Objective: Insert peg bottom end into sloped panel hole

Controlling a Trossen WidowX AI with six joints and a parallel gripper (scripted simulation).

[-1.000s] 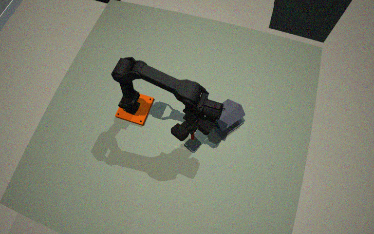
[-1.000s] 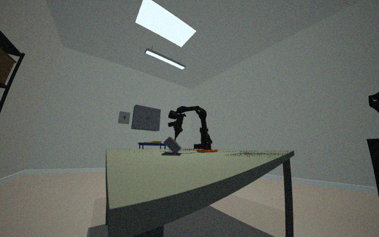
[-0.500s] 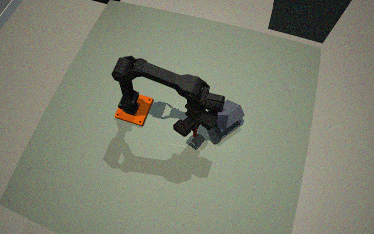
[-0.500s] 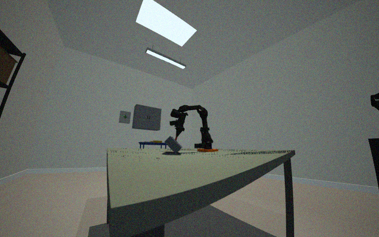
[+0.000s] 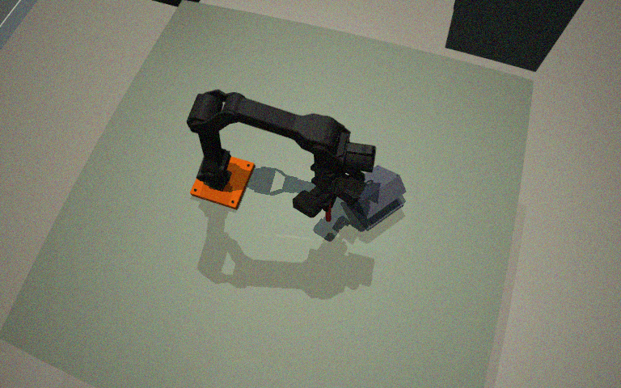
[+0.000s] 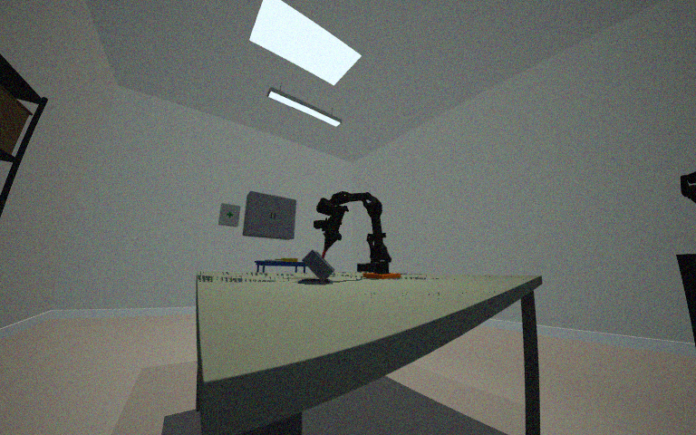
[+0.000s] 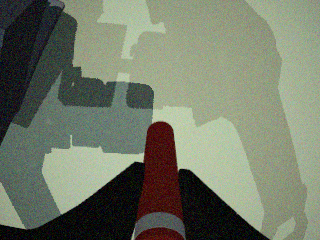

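My gripper tip is 8 cm short of the grey sloped panel, 12 cm to the right of it and 7 cm above it. Round my gripper tip: red peg 1 cm to the left, 2 cm above.
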